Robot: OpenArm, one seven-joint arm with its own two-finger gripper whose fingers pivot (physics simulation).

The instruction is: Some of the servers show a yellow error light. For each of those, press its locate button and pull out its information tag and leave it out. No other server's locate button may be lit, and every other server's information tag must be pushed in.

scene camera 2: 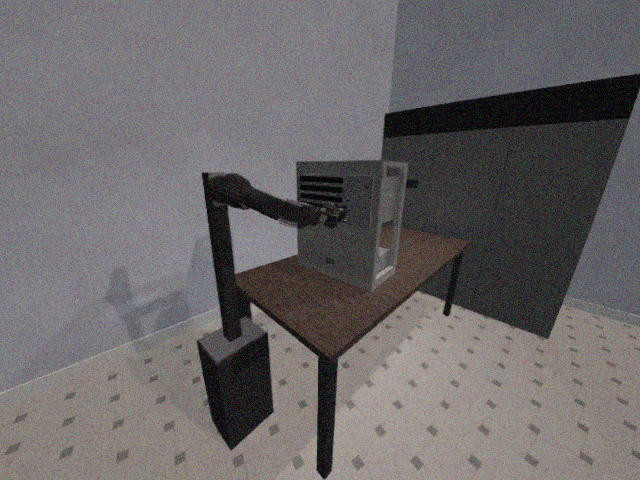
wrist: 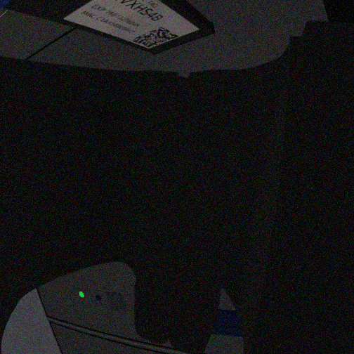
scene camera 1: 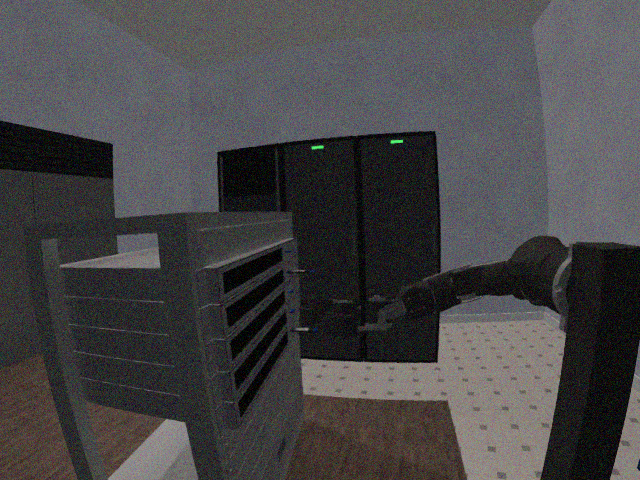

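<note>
The servers (scene camera 1: pixel 254 314) (scene camera 2: pixel 321 187) sit stacked in a grey rack (scene camera 1: pixel 175 330) (scene camera 2: pixel 336 248). In scene view 1 an upper information tag (scene camera 1: pixel 296 270) and a lower information tag (scene camera 1: pixel 301 329) stick out; small blue ends show at other servers. In the wrist view a pulled-out tag (wrist: pixel 132 21) shows its white label at the top. Below, one server has a green light (wrist: pixel 81 294), a dark unlit light (wrist: pixel 98 298) and a dim locate button (wrist: pixel 116 300). My gripper (scene camera 2: pixel 343 212) (wrist: pixel 192 214) is shut and empty, close to the server fronts. It hides part of them; contact cannot be told.
The rack stands on a brown table (scene camera 1: pixel 377 434) (scene camera 2: pixel 320 315). My arm's black post (scene camera 1: pixel 589 361) (scene camera 2: pixel 223 258) stands beside the table. Tall black cabinets (scene camera 1: pixel 398 222) stand behind, and a grey cabinet (scene camera 1: pixel 67 217) (scene camera 2: pixel 491 206) stands beyond the rack. A blue strip (wrist: pixel 227 322) shows beside the fingers.
</note>
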